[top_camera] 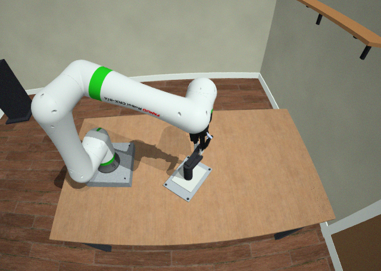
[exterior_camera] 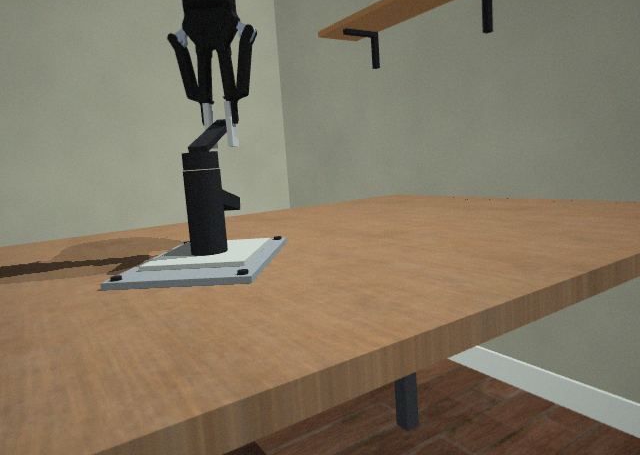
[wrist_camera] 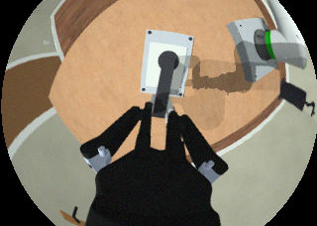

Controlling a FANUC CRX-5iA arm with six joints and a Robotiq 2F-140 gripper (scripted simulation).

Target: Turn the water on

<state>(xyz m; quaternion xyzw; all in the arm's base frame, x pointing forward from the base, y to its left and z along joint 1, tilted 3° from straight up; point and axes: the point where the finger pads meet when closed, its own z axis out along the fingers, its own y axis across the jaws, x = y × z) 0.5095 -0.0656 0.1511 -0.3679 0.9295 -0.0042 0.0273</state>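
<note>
The flat lever is 3 cm to the right of my hand, 3 cm behind it and 2 cm below it. From my hand the other things lie so: black tap: 8 cm below, 5 cm behind, 4 cm to the right.
</note>
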